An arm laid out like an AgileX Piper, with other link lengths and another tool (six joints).
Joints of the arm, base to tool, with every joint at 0 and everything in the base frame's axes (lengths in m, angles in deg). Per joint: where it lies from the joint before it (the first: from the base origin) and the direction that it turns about. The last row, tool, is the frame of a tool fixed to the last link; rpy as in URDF.
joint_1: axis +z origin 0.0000 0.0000 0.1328
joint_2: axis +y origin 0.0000 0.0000 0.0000
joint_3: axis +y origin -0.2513 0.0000 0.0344
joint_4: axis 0.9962 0 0.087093 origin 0.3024 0.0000 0.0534
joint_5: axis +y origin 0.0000 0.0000 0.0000
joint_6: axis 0.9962 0 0.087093 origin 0.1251 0.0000 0.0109
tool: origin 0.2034 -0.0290 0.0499 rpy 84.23 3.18 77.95
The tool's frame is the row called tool.
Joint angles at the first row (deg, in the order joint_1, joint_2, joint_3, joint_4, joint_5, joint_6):
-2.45 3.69 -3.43 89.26 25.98 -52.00
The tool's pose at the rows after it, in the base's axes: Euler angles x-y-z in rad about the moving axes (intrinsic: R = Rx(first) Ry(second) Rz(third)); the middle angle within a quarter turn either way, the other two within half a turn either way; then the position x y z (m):
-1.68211 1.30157 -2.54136 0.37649 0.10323 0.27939
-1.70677 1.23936 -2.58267 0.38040 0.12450 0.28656
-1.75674 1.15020 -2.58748 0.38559 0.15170 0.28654
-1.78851 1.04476 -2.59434 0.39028 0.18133 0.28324
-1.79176 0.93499 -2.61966 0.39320 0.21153 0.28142
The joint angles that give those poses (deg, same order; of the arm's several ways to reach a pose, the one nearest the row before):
-2.45 8.14 -6.21 92.43 28.06 -58.36
-2.45 14.81 -10.13 93.96 31.96 -64.23
-2.46 22.97 -14.41 94.88 37.18 -69.33
-2.33 31.83 -18.86 95.59 43.06 -73.90
-1.64 40.59 -23.50 96.15 48.69 -78.11

